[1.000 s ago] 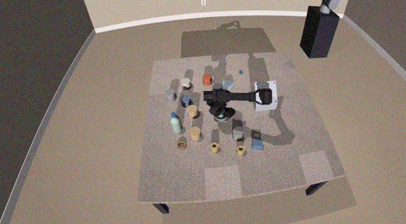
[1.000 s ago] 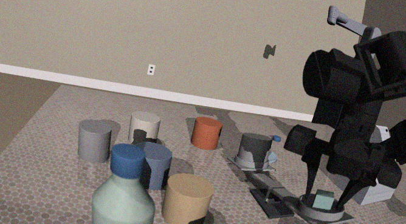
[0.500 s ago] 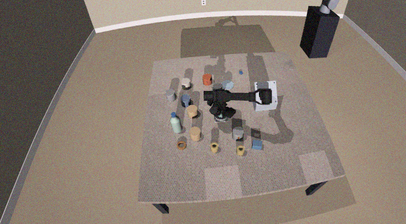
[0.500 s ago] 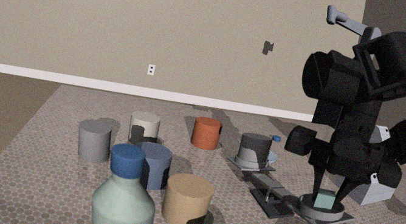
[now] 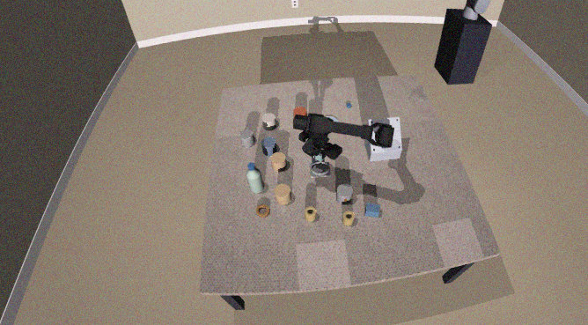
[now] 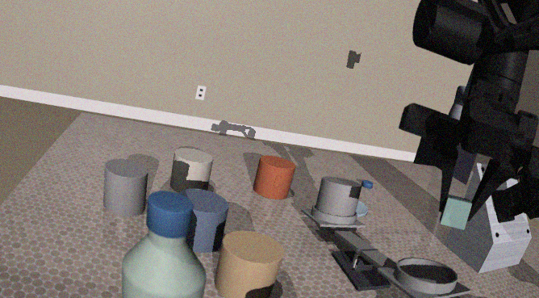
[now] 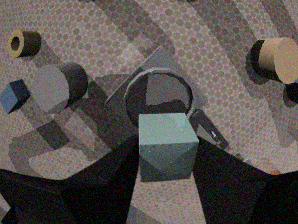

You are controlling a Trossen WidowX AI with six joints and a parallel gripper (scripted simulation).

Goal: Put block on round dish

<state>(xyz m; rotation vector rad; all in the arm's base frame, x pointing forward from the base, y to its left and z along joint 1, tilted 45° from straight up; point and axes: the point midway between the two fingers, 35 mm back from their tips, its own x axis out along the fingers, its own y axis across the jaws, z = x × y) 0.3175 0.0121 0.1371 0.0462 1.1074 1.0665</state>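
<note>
My gripper tip is 11 cm past the round light-blue dish, 36 cm to the left of it and 16 cm above it. Round my gripper tip: grey balance (1 cm behind, 13 cm to the right, 12 cm below); then blue cup (20 cm ahead, 21 cm to the right, 12 cm below); then blue block (20 cm behind, 22 cm to the left, 14 cm below).
</note>
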